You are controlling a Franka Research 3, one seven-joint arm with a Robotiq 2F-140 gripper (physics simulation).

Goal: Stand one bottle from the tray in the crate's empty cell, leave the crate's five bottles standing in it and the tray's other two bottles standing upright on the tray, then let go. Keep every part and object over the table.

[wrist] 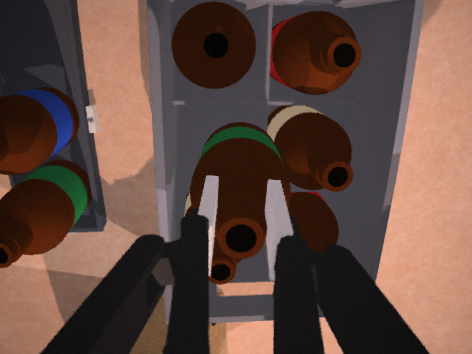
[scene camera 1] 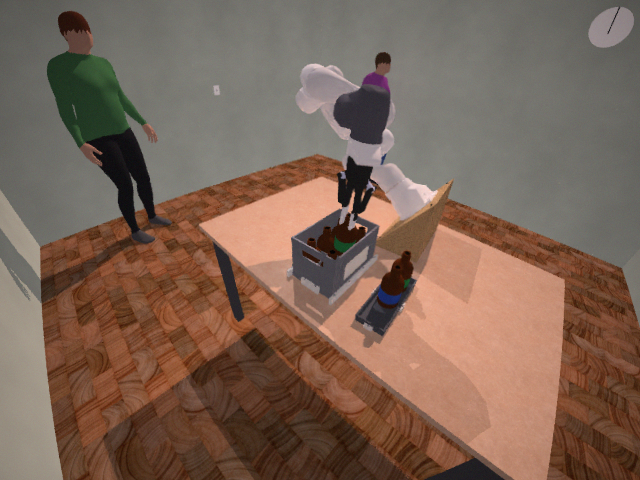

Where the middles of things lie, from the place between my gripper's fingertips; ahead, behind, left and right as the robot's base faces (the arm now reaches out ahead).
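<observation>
I find the blue-banded bottle [scene camera 1: 392,284] 210 mm to the left of my hand and 130 mm below it, and it is also 10 mm ahead of my hand.
</observation>
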